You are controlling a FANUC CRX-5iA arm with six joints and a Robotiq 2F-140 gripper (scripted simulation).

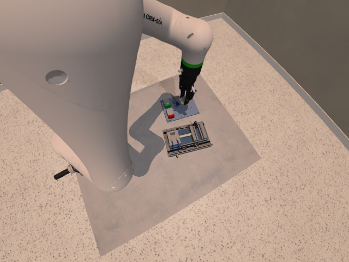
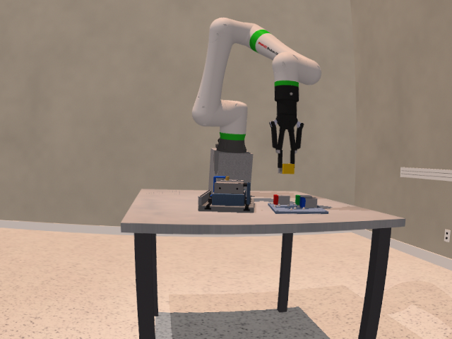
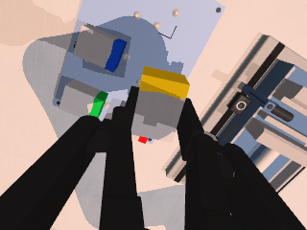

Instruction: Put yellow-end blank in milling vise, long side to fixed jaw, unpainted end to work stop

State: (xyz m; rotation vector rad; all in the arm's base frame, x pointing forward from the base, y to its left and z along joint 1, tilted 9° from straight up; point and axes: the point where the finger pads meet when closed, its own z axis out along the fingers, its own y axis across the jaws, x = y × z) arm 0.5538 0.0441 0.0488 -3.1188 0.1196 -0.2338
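My gripper is now 30 mm above the yellow-ended blank. Round my hand: blue-ended blank (30 mm ahead, 90 mm to the left, 160 mm below); then plate (10 mm ahead, 40 mm to the left, 180 mm below); then red-ended blank (90 mm behind, 30 mm to the left, 160 mm below).
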